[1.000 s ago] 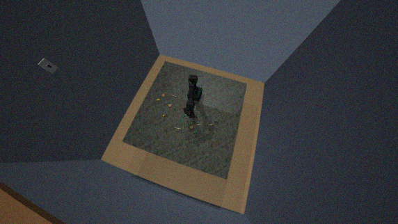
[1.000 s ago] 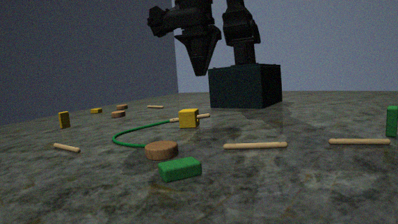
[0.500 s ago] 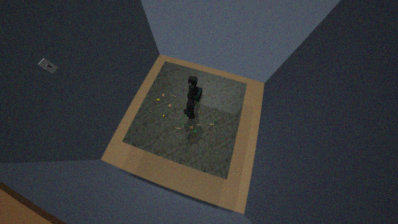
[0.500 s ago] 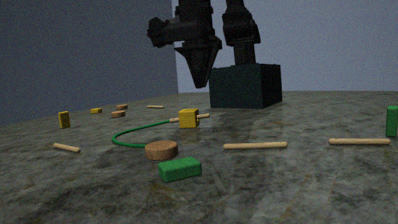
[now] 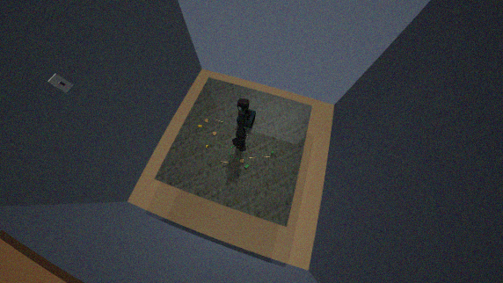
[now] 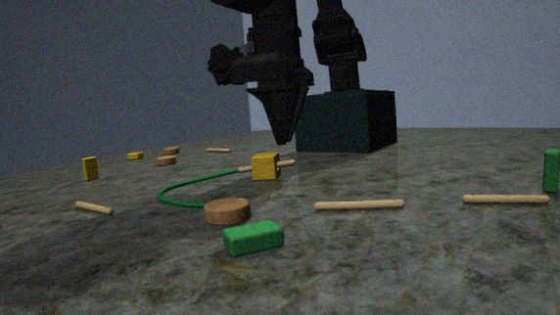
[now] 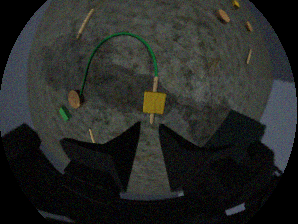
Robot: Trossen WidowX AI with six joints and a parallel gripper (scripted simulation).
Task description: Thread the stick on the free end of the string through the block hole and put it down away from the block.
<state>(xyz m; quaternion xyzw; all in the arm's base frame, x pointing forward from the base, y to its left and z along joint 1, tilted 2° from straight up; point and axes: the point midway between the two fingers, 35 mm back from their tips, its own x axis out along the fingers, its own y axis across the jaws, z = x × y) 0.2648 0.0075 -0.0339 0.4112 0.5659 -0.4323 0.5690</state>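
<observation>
Right now the yellow block is 3 cm to the right of my gripper tip and 3 cm below it. From my gripper tip the other things lie so: green block: 20 cm ahead, 9 cm to the left, 4 cm below; thin wooden stick: 4 cm to the right, 3 cm below, 1 cm ahead; round wooden button: 16 cm ahead, 4 cm below, 3 cm to the left.
</observation>
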